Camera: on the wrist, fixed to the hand. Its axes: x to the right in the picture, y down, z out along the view.
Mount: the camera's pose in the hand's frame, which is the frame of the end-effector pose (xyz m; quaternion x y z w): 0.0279 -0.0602 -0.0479 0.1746 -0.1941 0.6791 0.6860
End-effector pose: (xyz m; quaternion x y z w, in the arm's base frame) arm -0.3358 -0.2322 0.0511 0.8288 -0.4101 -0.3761 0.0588
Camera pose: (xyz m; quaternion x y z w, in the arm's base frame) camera -0.2547 -0.2230 0.0446 0.2273 -0.9213 -0.3074 0.0714
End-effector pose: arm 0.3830 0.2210 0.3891 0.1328 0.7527 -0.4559 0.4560
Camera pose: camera 0.3035 0.2206 0.4087 0.5934 0.2581 -0.1603 0.7454
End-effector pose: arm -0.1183 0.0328 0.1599 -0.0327 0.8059 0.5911 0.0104
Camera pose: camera -0.1412 -0.0320 0.1155 -0.6414 -0.6762 -0.2782 0.2321
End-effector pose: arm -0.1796 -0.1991 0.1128 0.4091 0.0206 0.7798 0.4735
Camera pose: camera -0.1737 -0.1279 0.0730 -0.5287 0.2194 -0.7735 0.2722
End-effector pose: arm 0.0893 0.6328 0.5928 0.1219 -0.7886 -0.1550 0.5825
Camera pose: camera 0.1277 0.5620 0.6072 -0.3803 -0.7639 0.4033 0.3305
